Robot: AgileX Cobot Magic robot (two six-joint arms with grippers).
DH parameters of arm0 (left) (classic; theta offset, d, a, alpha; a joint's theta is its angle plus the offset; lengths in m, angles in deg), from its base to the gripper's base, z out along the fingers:
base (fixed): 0 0 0 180
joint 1: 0 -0.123 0 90
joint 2: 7.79 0 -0.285 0
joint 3: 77.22 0 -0.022 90
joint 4: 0 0.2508 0 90
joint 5: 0 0 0.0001 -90
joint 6: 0 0.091 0 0
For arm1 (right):
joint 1: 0 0.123 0 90
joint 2: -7.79 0 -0.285 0
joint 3: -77.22 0 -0.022 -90
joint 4: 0 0.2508 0 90
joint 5: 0 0 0.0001 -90
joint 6: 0 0.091 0 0
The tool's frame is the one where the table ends.
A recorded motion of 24 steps. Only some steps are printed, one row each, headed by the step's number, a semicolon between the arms.
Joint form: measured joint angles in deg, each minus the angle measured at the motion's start. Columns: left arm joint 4, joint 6, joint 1, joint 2, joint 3, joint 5; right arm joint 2, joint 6, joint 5, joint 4, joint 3, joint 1.
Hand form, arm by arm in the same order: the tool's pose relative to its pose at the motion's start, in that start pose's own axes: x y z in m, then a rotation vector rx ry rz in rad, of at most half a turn. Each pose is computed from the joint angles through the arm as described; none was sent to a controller.
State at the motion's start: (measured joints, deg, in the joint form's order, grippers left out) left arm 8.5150 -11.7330 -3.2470 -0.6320 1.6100 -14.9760; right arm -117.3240 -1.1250 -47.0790 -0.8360 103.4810 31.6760
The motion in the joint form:
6: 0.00 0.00 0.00 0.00 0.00 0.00; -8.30 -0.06 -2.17 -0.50 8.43 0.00
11: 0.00 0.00 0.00 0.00 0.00 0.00; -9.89 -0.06 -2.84 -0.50 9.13 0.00
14: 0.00 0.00 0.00 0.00 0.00 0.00; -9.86 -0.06 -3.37 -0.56 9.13 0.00
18: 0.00 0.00 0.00 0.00 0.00 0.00; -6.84 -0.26 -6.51 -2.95 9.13 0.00
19: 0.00 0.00 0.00 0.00 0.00 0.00; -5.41 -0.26 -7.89 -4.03 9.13 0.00
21: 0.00 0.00 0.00 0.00 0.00 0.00; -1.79 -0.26 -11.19 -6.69 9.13 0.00
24: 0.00 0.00 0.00 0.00 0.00 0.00; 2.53 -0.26 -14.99 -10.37 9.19 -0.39
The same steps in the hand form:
6: 0.0000 0.0000 0.0000 0.0000 0.0000 0.0000; -0.0089 -0.0005 0.0390 0.0058 0.0357 -0.0068
11: 0.0000 0.0000 0.0000 0.0000 0.0000 0.0000; -0.0057 -0.0003 0.0497 0.0051 0.0629 -0.0070
14: 0.0000 0.0000 0.0000 0.0000 0.0000 0.0000; -0.0049 -0.0004 0.0494 0.0057 0.0717 -0.0077
18: 0.0000 0.0000 0.0000 0.0000 0.0000 0.0000; -0.0095 -0.0039 0.0241 0.0390 0.0745 -0.0362
19: 0.0000 0.0000 0.0000 0.0000 0.0000 0.0000; -0.0114 -0.0056 0.0120 0.0551 0.0740 -0.0463
21: 0.0000 0.0000 0.0000 0.0000 0.0000 0.0000; -0.0152 -0.0098 -0.0189 0.0968 0.0694 -0.0678
24: 0.0000 0.0000 0.0000 0.0000 0.0000 0.0000; -0.0175 -0.0188 -0.0566 0.1615 0.0615 -0.0857

